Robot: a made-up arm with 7 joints.
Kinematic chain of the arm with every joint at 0, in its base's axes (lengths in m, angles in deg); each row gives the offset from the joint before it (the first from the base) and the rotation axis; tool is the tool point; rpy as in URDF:
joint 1: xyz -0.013 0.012 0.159 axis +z
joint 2: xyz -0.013 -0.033 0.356 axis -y
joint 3: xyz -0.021 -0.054 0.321 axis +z
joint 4: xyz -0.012 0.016 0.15 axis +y
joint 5: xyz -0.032 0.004 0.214 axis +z
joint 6: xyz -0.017 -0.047 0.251 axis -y
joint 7: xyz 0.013 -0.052 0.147 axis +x
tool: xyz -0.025 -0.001 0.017 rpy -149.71 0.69 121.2
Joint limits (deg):
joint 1: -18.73..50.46
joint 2: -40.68..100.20
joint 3: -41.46..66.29
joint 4: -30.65..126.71
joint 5: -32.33..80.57
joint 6: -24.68..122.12
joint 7: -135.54..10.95
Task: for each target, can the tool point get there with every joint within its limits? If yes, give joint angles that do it. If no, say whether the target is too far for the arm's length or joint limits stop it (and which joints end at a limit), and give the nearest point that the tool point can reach.
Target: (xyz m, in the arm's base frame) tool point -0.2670 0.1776 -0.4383
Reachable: no: joint limits stop it (at a limit: joint 1, joint 2, joint 4, joint 5, joint 7) | nearest point -0.6375 0.2193 -0.0721 | short by 0.523 m
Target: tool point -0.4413 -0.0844 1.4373
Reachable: yes | joints -13.08 22.33 7.02 21.48 14.23 73.97 -54.99
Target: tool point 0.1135 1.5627 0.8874
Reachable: no: too far | nearest point 0.1796 0.7990 0.8892 | short by 0.767 m
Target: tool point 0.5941 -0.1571 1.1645
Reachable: yes | joints -7.32 -16.08 18.40 65.53 33.42 59.29 -28.91
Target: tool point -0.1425 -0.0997 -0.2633
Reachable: no: joint limits stop it (at a limit: joint 2, joint 4, joint 5, joint 7) | nearest point -0.4852 -0.3953 -0.0304 | short by 0.509 m
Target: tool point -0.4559 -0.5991 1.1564
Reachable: yes | joints 36.64 70.82 -9.29 58.97 5.71 35.07 -115.43
